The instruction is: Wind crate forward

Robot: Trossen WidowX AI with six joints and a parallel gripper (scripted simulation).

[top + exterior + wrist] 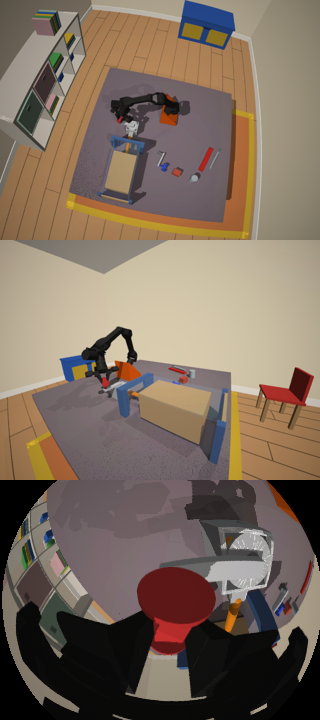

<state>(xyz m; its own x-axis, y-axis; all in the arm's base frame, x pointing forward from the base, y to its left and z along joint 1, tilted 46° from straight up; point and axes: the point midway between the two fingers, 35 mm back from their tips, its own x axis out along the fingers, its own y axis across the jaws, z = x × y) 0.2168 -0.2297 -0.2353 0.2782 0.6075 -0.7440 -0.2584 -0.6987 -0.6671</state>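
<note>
My gripper tip is 40 mm to the right of the winch handle, 30 mm above it and 20 mm past it. Round my gripper tip: blue frame 140 mm ahead, 120 mm to the left, 20 mm below; then grey winch 100 mm below, 90 mm to the left, 40 mm behind; then red grip 10 mm behind.
</note>
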